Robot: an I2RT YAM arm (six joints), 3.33 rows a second.
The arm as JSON. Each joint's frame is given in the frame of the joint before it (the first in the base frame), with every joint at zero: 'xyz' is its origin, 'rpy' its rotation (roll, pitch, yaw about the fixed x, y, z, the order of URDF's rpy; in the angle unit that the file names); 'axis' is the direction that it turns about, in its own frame. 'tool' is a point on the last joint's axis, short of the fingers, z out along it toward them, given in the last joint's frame.
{
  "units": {
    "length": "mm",
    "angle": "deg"
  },
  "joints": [
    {
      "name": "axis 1",
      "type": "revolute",
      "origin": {
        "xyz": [
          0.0,
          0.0,
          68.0
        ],
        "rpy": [
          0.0,
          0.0,
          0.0
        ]
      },
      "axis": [
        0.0,
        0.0,
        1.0
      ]
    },
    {
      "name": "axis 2",
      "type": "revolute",
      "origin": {
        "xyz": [
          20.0,
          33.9,
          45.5
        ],
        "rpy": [
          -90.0,
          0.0,
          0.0
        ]
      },
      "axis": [
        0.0,
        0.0,
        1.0
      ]
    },
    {
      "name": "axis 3",
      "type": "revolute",
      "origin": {
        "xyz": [
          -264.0,
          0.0,
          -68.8
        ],
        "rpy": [
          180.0,
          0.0,
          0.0
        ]
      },
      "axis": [
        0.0,
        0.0,
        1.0
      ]
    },
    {
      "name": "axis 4",
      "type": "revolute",
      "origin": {
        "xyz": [
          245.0,
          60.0,
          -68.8
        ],
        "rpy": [
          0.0,
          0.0,
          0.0
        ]
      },
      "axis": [
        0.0,
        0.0,
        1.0
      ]
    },
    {
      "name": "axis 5",
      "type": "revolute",
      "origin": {
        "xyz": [
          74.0,
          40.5,
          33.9
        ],
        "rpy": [
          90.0,
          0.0,
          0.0
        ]
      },
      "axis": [
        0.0,
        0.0,
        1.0
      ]
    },
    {
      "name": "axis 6",
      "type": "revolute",
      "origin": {
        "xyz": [
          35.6,
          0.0,
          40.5
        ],
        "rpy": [
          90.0,
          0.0,
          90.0
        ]
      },
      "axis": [
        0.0,
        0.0,
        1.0
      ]
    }
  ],
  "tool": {
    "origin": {
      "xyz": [
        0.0,
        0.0,
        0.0
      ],
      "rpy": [
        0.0,
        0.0,
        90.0
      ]
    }
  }
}
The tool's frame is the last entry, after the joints.
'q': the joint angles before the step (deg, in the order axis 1, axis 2, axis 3, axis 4, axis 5, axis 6). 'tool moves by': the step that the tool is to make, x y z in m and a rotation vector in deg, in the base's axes. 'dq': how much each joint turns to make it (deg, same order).
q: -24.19 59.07 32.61 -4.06 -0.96 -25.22
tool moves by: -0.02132 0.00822 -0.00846 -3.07 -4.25 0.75
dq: -0.45 -7.35 -6.85 4.61 -0.57 -1.48
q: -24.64 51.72 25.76 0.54 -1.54 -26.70
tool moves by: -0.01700 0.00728 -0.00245 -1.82 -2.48 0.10
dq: -0.14 -6.76 -3.75 -0.01 0.03 -0.66
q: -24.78 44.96 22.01 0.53 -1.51 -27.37
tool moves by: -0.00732 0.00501 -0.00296 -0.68 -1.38 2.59
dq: 0.00 -3.35 -2.06 0.21 -2.39 -0.99
